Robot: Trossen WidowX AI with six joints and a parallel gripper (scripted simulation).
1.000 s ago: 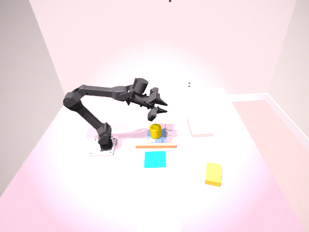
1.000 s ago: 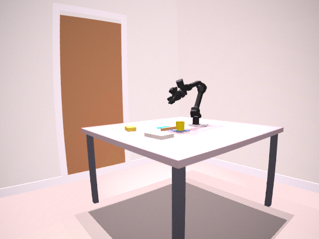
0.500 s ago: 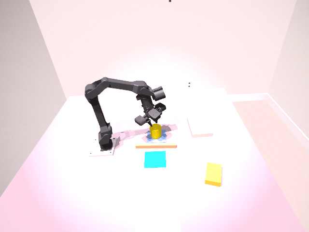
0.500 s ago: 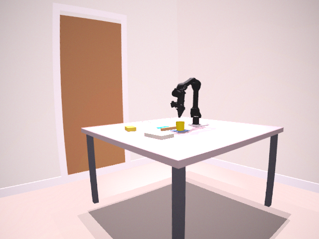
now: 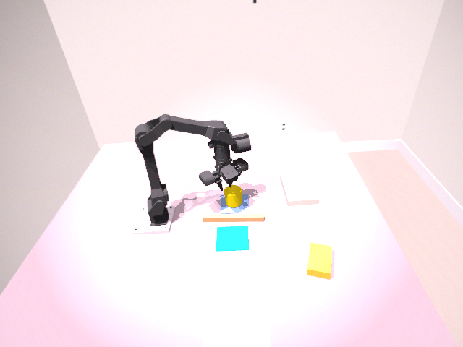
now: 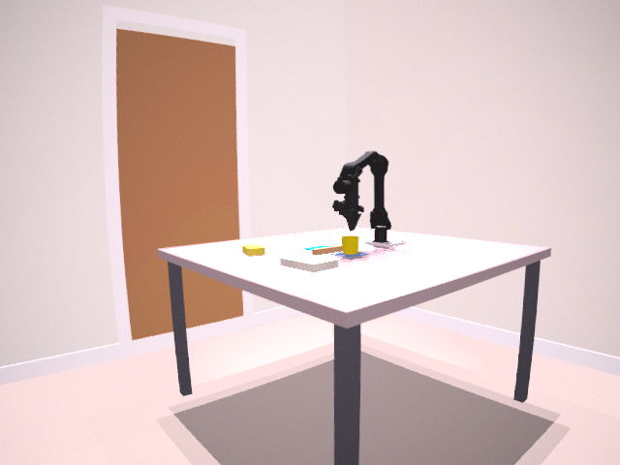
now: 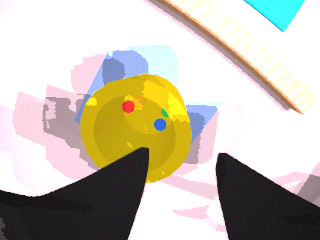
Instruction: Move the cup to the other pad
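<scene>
Now: the yellow cup 2 cm ahead of my gripper tip, 1 cm to the left of it and 6 cm below it. Also, from my gripper tip: blue outlined square (3 cm ahead, 1 cm to the left, 10 cm below); then cyan pad (17 cm to the right, 10 cm below); then thin wooden strip (2 cm ahead, 8 cm to the right, 9 cm below).
</scene>
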